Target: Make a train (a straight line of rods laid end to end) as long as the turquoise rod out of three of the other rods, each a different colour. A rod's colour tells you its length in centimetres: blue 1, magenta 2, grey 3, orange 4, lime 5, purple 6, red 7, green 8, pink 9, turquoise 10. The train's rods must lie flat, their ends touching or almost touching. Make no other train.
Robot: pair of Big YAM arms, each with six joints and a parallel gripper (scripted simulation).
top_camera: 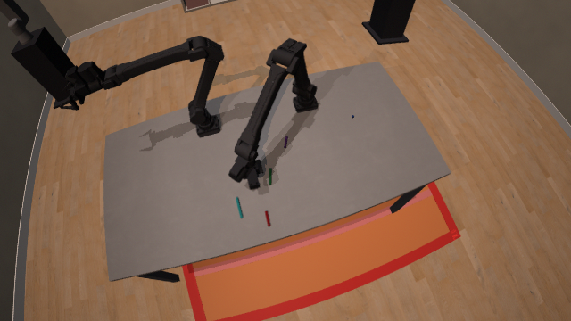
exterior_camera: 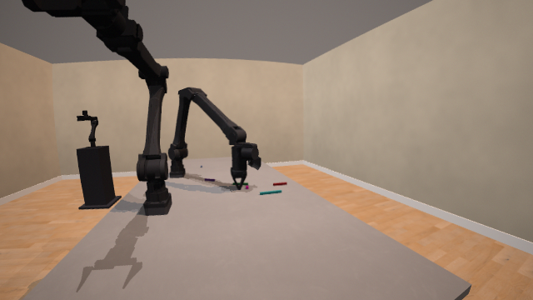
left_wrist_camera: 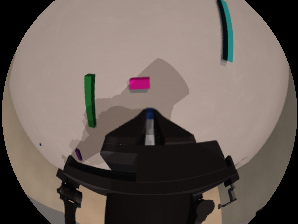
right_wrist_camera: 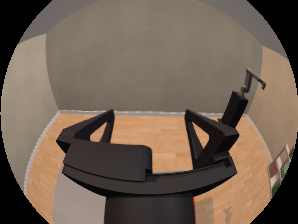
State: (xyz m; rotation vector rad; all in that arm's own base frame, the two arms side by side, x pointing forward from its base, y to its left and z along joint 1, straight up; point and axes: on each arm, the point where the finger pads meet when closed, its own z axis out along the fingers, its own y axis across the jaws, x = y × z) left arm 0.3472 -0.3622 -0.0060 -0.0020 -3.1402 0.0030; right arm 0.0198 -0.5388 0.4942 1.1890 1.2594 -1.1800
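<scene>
Right now the magenta rod is 4 cm ahead of my left hand, 1 cm to the left of it and 1 cm below it. From my left hand the other things lie so: turquoise rod 13 cm ahead, 9 cm to the right, 1 cm below; then red rod 21 cm ahead, 2 cm to the left, 1 cm below; then green rod 2 cm ahead, 8 cm to the left, 1 cm below.
</scene>
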